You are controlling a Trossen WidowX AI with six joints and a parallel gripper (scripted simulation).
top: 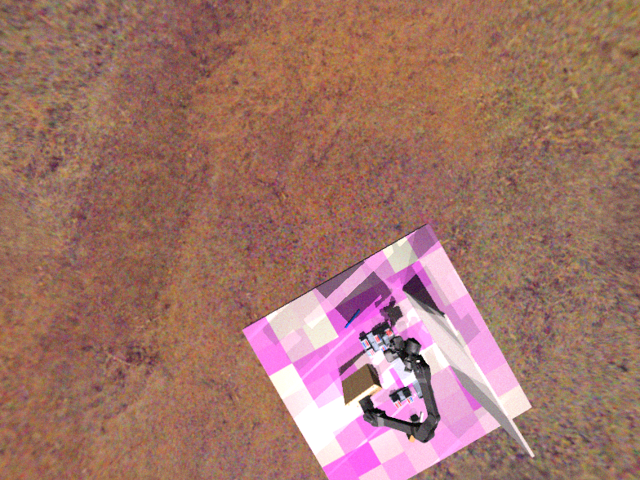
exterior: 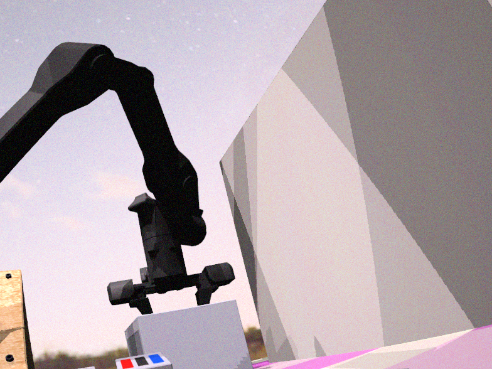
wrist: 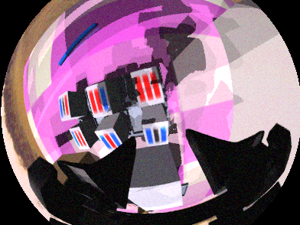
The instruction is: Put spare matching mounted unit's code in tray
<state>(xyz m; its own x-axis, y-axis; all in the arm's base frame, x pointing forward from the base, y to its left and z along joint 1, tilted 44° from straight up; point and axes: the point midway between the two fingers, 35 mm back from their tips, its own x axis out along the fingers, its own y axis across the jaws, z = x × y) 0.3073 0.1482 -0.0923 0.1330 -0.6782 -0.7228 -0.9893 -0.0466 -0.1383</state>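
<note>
Right now my gripper tip is 1 cm past the grey spare, 1 cm to the left of it and 3 cm above it. Round my gripper tip: tall grey panel: 22 cm ahead, 13 cm to the right, 15 cm above.
</note>
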